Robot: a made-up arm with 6 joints.
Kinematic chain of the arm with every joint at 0, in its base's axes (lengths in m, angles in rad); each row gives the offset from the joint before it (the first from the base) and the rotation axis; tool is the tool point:
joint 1: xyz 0 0 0.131 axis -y
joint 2: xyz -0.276 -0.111 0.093 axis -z
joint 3: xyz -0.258 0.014 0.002 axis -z
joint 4: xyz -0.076 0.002 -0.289 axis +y
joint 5: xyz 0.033 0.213 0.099 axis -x
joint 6: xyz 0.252 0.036 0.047 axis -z
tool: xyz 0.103 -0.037 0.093
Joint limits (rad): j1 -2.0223..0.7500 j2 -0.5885..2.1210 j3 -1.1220..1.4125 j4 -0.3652..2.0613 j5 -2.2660..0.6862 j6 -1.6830..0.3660
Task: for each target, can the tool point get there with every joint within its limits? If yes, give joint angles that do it. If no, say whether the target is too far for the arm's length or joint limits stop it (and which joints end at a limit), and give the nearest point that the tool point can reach.
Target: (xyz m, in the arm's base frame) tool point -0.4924 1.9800 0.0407
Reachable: no: too far | nearest point -0.5735 0.5768 0.0258 | short by 1.406 m
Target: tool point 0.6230 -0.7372 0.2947
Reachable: no: joint limits stop it (at a limit: joint 1, joint 3, joint 4) | nearest point 0.2588 -0.3336 0.3688 | short by 0.549 m
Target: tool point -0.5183 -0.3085 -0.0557
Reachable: yes | joints -0.3884 0.6952 1.1393 0.9228 -0.7411 -0.4011
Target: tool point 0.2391 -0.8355 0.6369
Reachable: no: joint limits stop it (at a limit: joint 1, joint 3) | nearest point 0.0874 -0.4230 0.5310 | short by 0.452 m
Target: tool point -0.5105 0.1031 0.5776
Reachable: yes | joints -1.7757 0.9790 0.5142 1.6111 -1.6451 -0.1704
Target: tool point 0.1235 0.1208 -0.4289
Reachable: yes | joints 0.4106 1.1282 -0.3945 1.5185 -0.8198 -0.8141
